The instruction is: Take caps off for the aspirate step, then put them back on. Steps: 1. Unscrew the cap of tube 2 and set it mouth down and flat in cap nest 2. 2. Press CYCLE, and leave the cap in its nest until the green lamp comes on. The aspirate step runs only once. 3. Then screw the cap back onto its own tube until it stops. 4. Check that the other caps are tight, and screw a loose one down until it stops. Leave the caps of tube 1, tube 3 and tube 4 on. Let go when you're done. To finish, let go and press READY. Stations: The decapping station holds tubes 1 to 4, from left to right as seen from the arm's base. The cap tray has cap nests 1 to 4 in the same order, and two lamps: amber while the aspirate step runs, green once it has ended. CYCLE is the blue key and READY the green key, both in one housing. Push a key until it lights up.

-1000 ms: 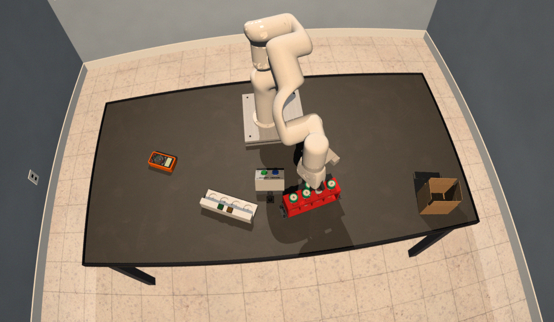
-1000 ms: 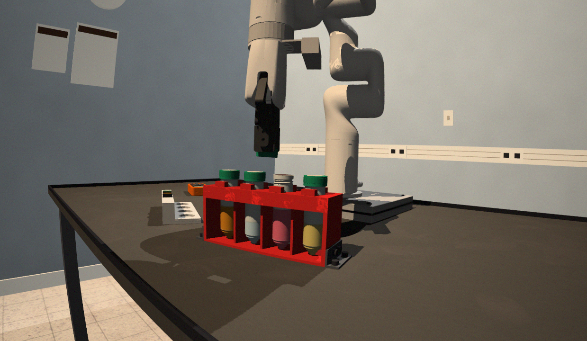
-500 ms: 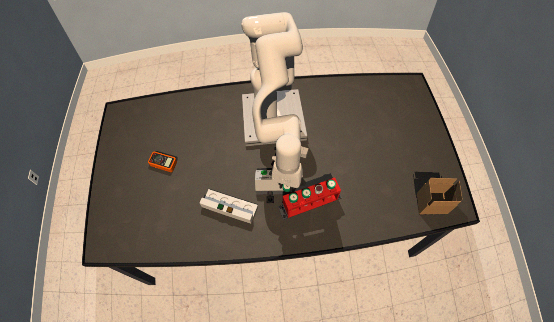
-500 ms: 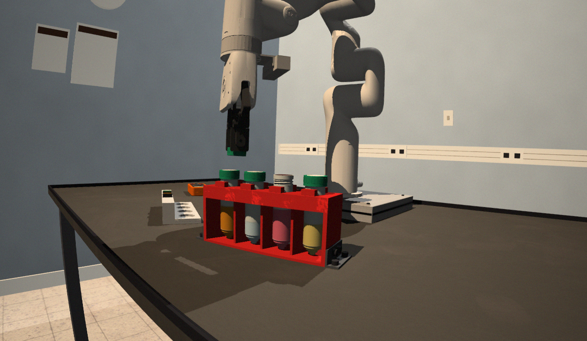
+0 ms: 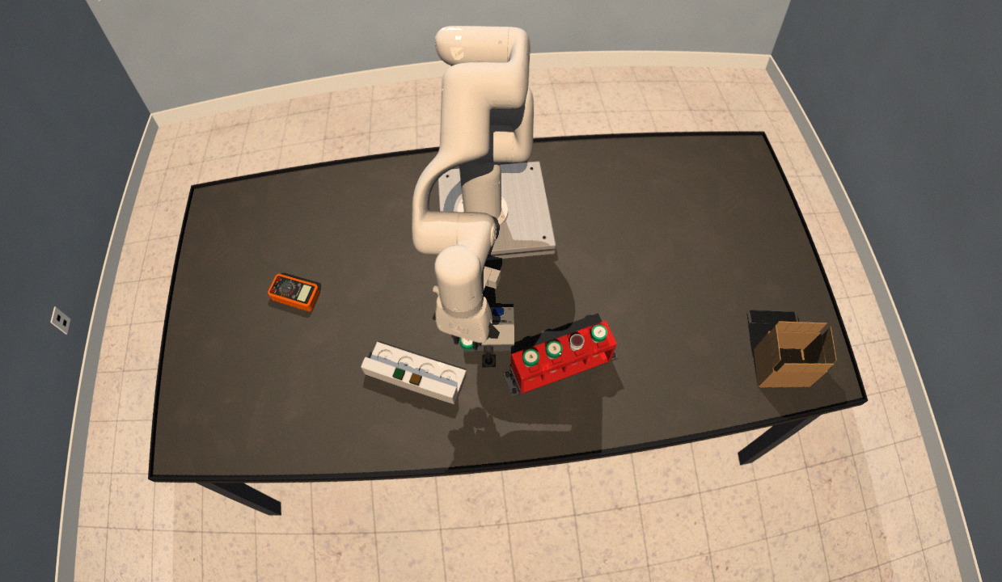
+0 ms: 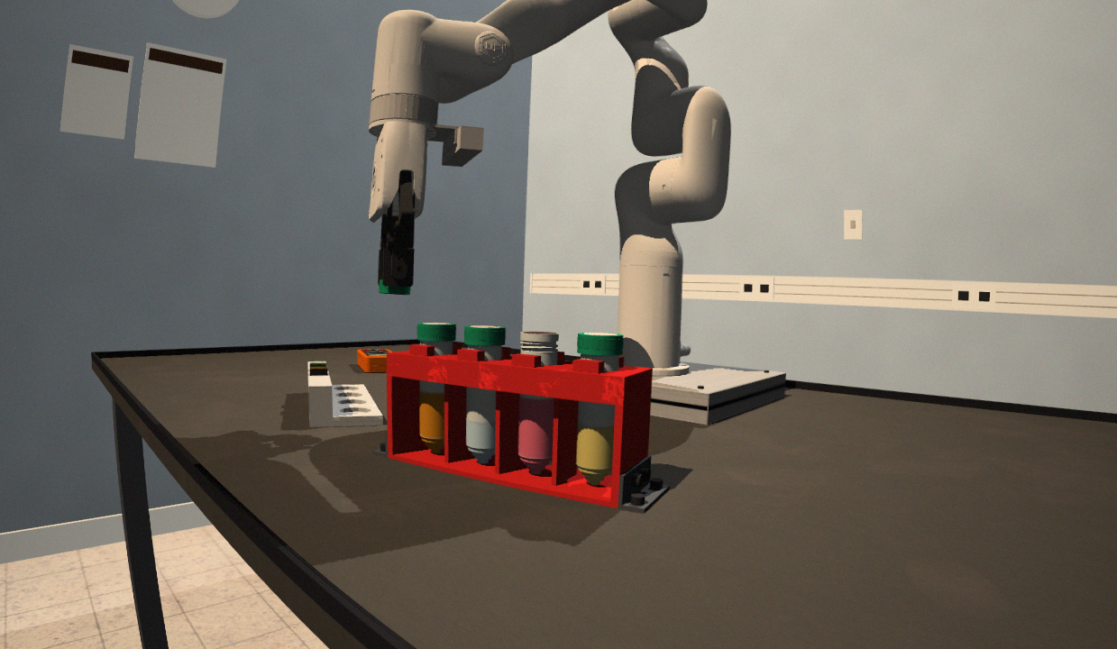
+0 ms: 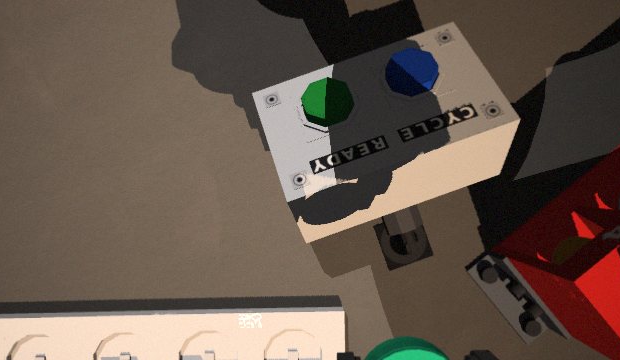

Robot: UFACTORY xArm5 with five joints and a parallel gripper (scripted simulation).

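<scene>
Right now the blue key is 110 mm below my hand, 100 mm behind it and 70 mm to the left of it. Round my hand: green key: 110 mm below, 110 mm behind, 30 mm to the left; then key housing: 120 mm below, 90 mm behind, 50 mm to the left; then table edge: 240 mm ahead, 170 mm below, 80 mm to the left.
</scene>
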